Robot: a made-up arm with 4 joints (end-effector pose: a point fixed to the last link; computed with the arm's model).
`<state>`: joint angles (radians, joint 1 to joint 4).
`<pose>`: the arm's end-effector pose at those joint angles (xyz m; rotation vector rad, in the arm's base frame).
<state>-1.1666 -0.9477 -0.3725 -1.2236</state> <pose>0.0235 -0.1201 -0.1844 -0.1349 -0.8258 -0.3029</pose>
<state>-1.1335 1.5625 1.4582 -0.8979</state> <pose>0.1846 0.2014 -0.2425 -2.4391 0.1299 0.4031</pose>
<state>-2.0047 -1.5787 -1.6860 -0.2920</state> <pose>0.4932 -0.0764 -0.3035 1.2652 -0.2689 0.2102</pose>
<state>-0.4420 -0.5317 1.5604 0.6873</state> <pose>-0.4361 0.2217 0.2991 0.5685 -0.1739 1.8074</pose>
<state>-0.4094 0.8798 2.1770 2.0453</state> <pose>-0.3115 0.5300 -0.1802 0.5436 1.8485 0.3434</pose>
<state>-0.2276 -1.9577 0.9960 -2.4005</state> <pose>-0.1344 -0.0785 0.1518 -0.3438 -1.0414 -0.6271</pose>
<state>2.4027 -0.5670 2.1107 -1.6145</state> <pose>0.4730 0.3446 0.3273 0.5967 0.2493 0.7832</pose>
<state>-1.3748 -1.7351 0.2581 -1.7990</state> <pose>0.1390 -0.0026 -0.0447 -0.0192 -1.6272 -0.0885</pose>
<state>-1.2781 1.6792 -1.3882 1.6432</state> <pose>-0.3109 0.3651 -0.4116 -0.1249 -2.6583 0.1045</pose>
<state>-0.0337 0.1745 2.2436 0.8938</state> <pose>-0.5286 0.4663 0.2847 0.3511 1.1354 1.9551</pose>
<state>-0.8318 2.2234 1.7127 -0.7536</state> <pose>0.0364 -0.0135 -0.3636 -2.2383 1.1999 0.6763</pose>
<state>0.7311 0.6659 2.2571 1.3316</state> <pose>-0.4364 0.5309 0.4588 0.8999 2.5164 1.1987</pose>
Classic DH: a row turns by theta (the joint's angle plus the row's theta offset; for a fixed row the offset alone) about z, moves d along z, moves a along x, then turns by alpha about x. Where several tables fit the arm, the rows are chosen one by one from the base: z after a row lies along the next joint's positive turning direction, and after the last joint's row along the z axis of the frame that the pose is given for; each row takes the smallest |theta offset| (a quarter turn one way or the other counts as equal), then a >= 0, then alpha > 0; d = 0 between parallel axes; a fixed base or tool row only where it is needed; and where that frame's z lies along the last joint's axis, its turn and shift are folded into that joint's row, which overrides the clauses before.
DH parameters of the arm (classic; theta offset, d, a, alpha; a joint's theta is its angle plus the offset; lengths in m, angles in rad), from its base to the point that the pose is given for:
base (fixed): 0 0.1901 0 -1.5708
joint 1: 1.5708 0.081 0.0685 -1.5708
joint 2: -1.5708 0.4973 0.0576 1.5708
joint 3: 0 0.1806 -0.209 1.5708
joint 4: 0 0.2445 0.0813 -1.5708
tool (fixed): -1.5708 0.0016 0 0

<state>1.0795 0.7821 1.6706 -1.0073</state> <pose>-0.3560 0.3855 0.4059 -0.1776 0.3645 2.2762</pose>
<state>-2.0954 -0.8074 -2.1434 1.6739</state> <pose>0.3288 -0.1280 -0.5599 -2.5060 0.8710 0.0160</pose>
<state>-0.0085 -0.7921 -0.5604 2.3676</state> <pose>-0.4318 -0.2976 0.0706 -3.0033 0.6119 0.5965</pose>
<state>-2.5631 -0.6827 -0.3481 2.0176</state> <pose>0.3126 -0.2779 0.0265 -1.2384 0.7261 -2.7013</pose>
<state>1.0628 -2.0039 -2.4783 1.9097</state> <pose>-0.4860 -0.1916 0.8766 0.6356 0.0690 2.8126</pose>
